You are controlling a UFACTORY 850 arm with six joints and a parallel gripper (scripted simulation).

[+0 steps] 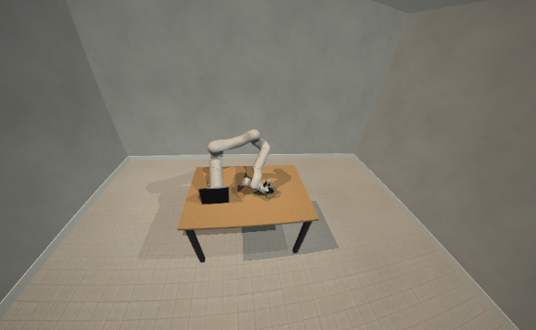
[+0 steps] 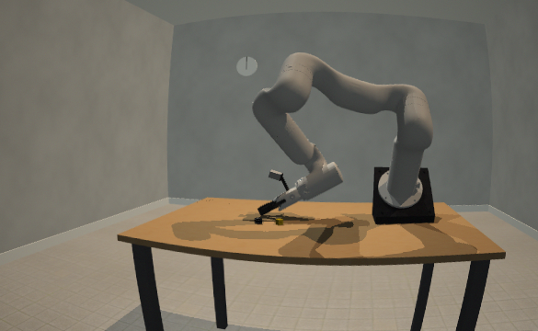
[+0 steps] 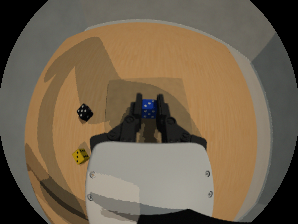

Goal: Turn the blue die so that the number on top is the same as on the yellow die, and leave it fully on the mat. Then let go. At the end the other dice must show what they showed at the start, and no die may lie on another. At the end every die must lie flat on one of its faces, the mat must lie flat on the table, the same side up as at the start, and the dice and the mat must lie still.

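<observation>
Right now my hand is 10 mm short of the blue die and 10 mm above it. Also, from my hand: yellow die (100 mm to the left, 80 mm behind, 20 mm below); then black die (110 mm to the left, 20 mm below, 10 mm behind); then tan mat (30 mm below).
</observation>
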